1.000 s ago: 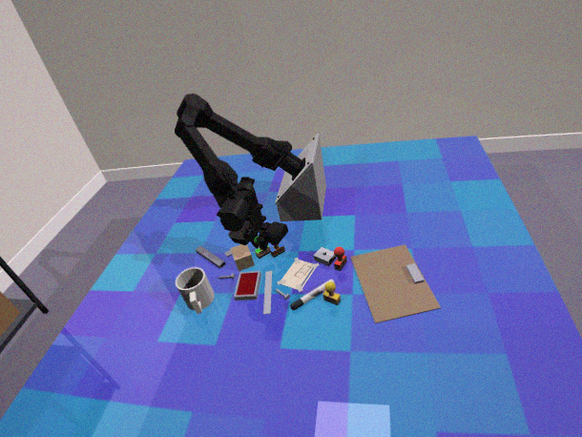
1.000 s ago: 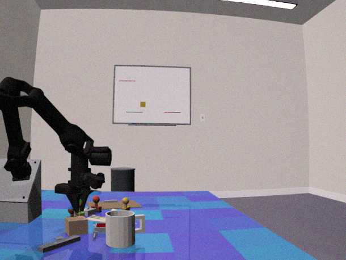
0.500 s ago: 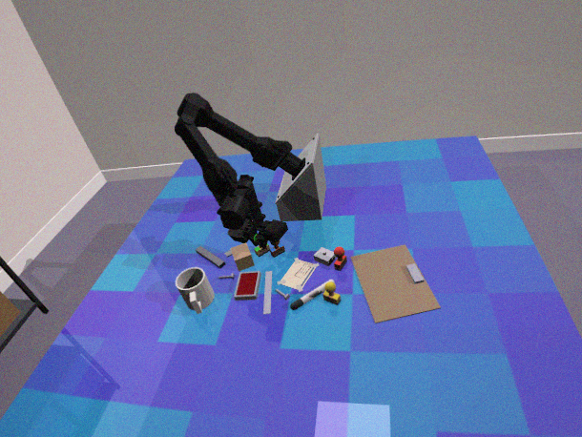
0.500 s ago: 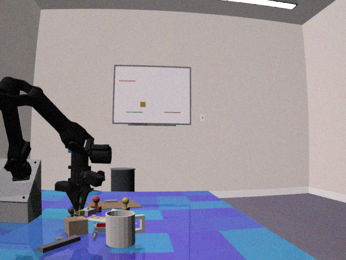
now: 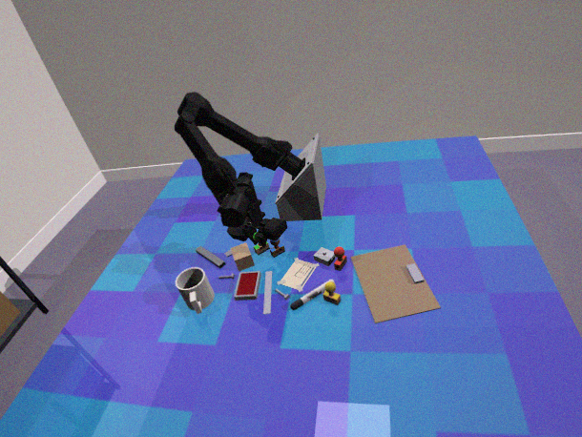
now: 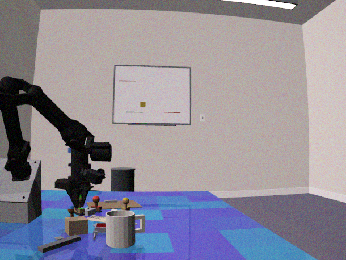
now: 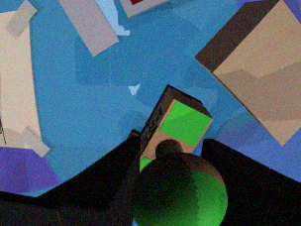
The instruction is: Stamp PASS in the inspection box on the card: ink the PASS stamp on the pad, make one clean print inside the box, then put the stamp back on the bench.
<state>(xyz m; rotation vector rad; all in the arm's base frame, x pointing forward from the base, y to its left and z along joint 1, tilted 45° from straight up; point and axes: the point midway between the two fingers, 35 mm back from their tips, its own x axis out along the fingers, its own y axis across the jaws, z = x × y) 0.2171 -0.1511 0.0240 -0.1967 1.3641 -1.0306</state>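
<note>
Right now my gripper tip is 10 cm short of the red ink pad, 6 cm above it and 4 cm to the left of it. Also, from my gripper tip: blue-knobbed stamp 4 cm to the left, 4 cm below, 3 cm behind; green-knobbed stamp right at my gripper tip; cardboard box 6 cm to the right, 4 cm below.
</note>
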